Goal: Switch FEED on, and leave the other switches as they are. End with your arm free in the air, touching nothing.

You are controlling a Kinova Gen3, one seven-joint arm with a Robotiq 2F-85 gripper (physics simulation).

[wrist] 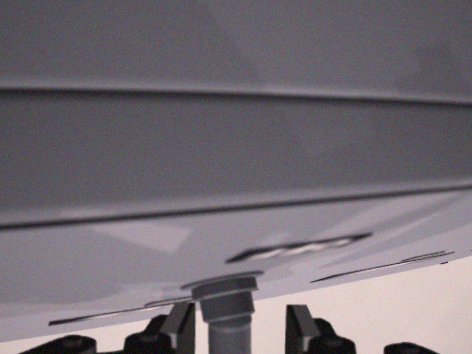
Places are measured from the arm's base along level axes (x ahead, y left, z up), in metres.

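Where they show: gripper, between the fingertips: [240, 330].
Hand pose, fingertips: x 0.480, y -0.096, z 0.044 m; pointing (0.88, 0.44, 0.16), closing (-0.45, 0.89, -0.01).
Each offset is from my fingertips to the top centre of the thing. "spot": to the spot under its first point.
A grey toggle switch lever @(spot: dx -0.042, dy -0.024, dz -0.022 m) [229, 341] with a dark hex-nut collar stands out from the grey panel [135, 270] at the bottom centre of the wrist view. Its tip is cut off by the lower edge. The labels near it are seen almost edge-on, so the name FEED cannot be read. My gripper [240, 330] is partly open, with one finger on each side of the lever. The lever appears nearer the left finger, with a wider gap to the right finger. Nothing is gripped, and light contact cannot be judged.
A dark label @(spot: dx -0.069, dy -0.023, dz -0.055 m) [300, 247] with pale lettering lies above and right of the lever. Thin label strips show at the left [120, 313] and right [382, 268]. A ridged grey housing surface [225, 145] fills the upper view, close to the camera. A pale surface shows beyond the panel edge.
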